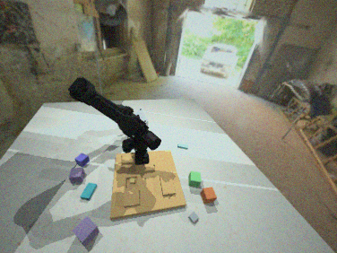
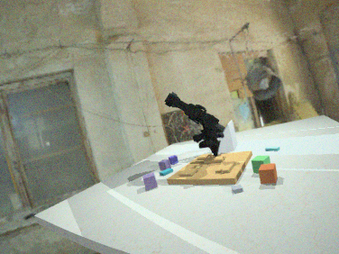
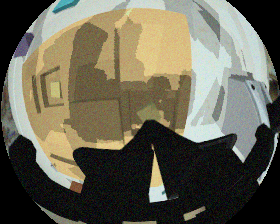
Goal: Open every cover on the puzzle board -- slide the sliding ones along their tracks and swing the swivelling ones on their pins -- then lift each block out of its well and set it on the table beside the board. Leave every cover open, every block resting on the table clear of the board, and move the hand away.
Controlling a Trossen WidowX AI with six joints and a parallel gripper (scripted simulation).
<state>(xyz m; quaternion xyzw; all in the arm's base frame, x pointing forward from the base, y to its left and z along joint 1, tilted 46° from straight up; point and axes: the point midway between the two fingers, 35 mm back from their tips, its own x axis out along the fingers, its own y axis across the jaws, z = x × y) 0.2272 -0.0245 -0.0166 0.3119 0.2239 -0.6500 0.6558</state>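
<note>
Right now my gripper tip is 90 mm short of the tan puzzle board and 10 mm to the right of it. The rest, counted from my gripper tip: teal piece (270 mm to the left, 50 mm behind, 20 mm below); then teal block (240 mm to the right, 110 mm ahead, 20 mm below); then blue-violet block (280 mm to the right, 50 mm behind).
</note>
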